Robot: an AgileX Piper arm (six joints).
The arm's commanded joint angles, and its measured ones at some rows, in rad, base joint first. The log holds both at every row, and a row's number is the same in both.
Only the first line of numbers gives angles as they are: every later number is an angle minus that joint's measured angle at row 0.
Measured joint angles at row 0: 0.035, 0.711, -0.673, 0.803, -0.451, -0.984
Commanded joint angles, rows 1 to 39: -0.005, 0.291, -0.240, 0.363, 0.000, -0.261; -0.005, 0.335, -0.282, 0.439, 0.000, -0.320; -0.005, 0.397, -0.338, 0.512, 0.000, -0.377; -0.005, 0.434, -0.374, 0.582, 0.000, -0.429; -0.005, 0.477, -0.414, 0.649, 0.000, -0.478; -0.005, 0.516, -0.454, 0.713, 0.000, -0.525; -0.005, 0.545, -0.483, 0.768, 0.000, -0.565; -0.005, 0.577, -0.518, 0.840, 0.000, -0.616; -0.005, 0.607, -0.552, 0.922, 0.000, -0.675; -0.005, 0.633, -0.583, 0.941, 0.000, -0.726; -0.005, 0.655, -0.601, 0.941, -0.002, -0.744; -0.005, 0.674, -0.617, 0.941, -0.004, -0.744; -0.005, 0.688, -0.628, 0.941, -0.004, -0.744; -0.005, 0.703, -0.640, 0.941, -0.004, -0.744; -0.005, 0.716, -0.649, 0.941, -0.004, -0.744; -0.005, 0.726, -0.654, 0.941, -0.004, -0.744; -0.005, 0.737, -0.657, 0.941, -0.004, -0.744; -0.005, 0.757, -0.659, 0.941, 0.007, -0.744; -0.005, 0.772, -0.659, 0.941, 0.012, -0.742; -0.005, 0.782, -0.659, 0.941, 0.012, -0.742; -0.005, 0.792, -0.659, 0.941, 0.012, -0.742; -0.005, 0.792, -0.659, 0.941, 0.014, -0.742; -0.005, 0.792, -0.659, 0.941, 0.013, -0.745; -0.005, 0.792, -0.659, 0.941, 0.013, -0.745; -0.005, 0.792, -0.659, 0.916, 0.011, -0.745; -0.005, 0.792, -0.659, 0.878, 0.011, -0.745; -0.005, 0.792, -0.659, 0.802, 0.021, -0.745; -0.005, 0.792, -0.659, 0.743, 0.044, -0.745; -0.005, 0.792, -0.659, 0.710, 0.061, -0.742; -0.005, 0.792, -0.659, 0.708, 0.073, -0.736; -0.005, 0.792, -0.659, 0.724, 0.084, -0.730; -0.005, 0.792, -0.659, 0.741, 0.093, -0.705; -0.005, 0.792, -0.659, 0.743, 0.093, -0.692; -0.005, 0.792, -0.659, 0.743, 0.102, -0.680; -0.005, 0.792, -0.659, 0.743, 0.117, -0.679; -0.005, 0.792, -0.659, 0.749, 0.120, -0.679; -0.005, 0.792, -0.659, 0.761, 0.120, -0.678; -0.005, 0.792, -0.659, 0.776, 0.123, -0.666; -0.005, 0.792, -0.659, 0.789, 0.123, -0.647
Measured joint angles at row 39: 0.000, 0.791, -0.653, 0.755, 0.104, -0.686
